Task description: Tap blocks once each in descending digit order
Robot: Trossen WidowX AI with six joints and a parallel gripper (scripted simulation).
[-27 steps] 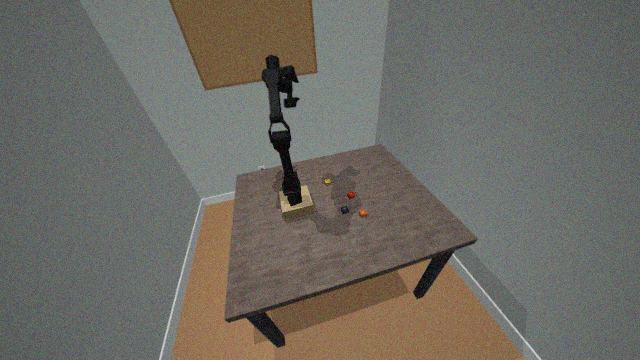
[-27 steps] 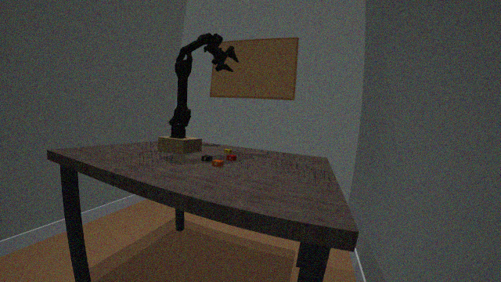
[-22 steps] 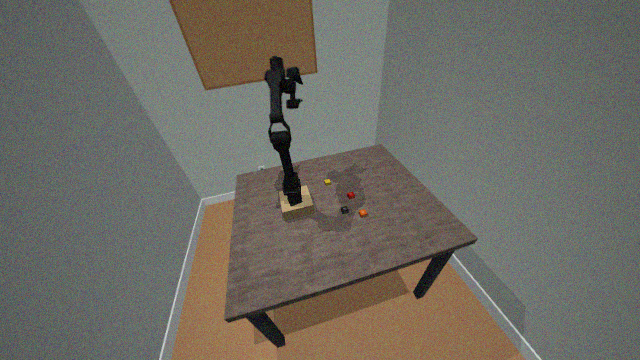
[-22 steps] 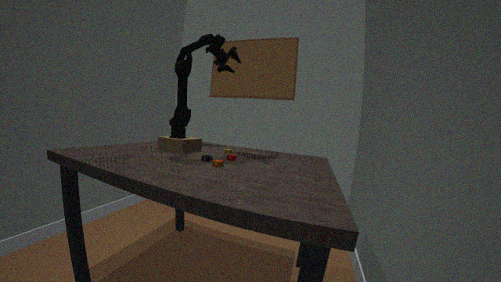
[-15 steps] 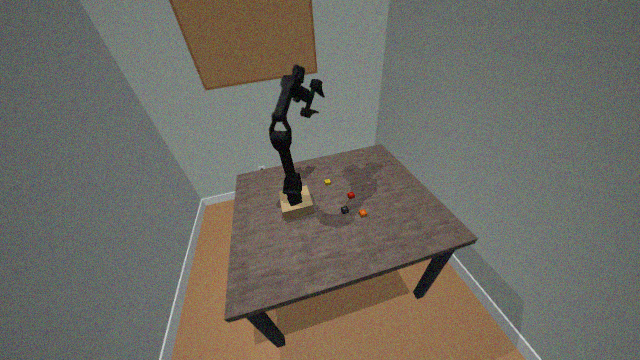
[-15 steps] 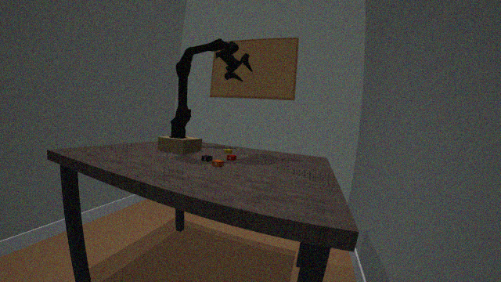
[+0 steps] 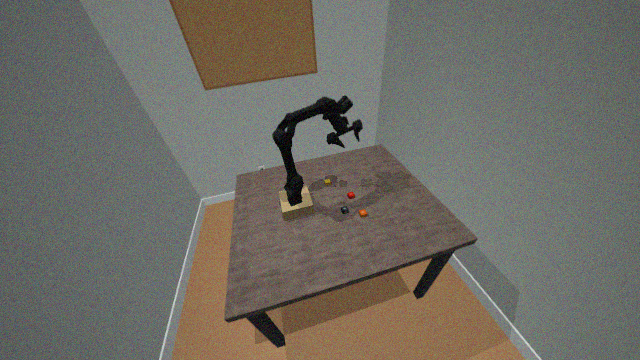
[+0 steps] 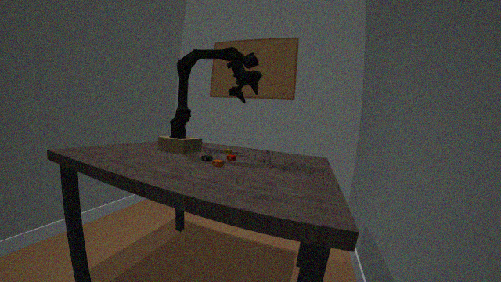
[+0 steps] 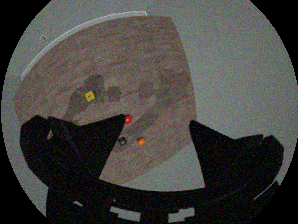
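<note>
Right now the red block is 27 cm below my gripper tip, 8 cm to the right of it and 5 cm behind it. The rest, counted from my gripper tip: black block (27 cm below, 16 cm to the right, 14 cm behind); then orange block (27 cm below, 23 cm to the right, 7 cm behind); then yellow block (27 cm below, 11 cm behind, 9 cm to the left).
</note>
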